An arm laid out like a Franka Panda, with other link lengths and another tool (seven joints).
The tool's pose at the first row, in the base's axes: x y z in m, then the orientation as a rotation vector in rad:
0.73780 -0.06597 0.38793 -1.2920 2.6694 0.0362
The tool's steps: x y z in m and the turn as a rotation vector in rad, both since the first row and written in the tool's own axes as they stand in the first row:
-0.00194 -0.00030 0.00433 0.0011 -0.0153 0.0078
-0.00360 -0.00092 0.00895 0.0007 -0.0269 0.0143
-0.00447 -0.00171 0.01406 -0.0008 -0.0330 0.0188
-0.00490 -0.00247 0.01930 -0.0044 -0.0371 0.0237
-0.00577 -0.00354 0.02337 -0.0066 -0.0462 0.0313
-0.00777 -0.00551 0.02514 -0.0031 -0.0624 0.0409
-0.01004 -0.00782 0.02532 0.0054 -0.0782 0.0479
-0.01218 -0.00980 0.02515 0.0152 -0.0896 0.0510
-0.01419 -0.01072 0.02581 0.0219 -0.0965 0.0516
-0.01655 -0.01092 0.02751 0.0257 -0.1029 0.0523
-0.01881 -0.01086 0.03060 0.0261 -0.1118 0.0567
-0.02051 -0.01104 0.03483 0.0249 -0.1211 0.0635
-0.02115 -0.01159 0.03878 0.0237 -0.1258 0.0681
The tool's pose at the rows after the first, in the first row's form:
0.73985 -0.06423 0.38401 -1.2758 2.6613 0.0454
0.74202 -0.06287 0.37978 -1.2632 2.6559 0.0541
0.74392 -0.06219 0.37493 -1.2555 2.6541 0.0605
0.74554 -0.06182 0.36989 -1.2486 2.6549 0.0685
0.74750 -0.06141 0.36609 -1.2359 2.6527 0.0781
0.75051 -0.06091 0.36479 -1.2165 2.6439 0.0846
0.75372 -0.06057 0.36512 -1.1994 2.6322 0.0840
0.75654 -0.06016 0.36575 -1.1887 2.6213 0.0784
0.75858 -0.05911 0.36549 -1.1836 2.6137 0.0739
0.76042 -0.05724 0.36422 -1.1795 2.6075 0.0729
0.76220 -0.05514 0.36156 -1.1705 2.6025 0.0784
0.76400 -0.05352 0.35769 -1.1588 2.5990 0.0864
0.76540 -0.05298 0.35394 -1.1515 2.5981 0.0913

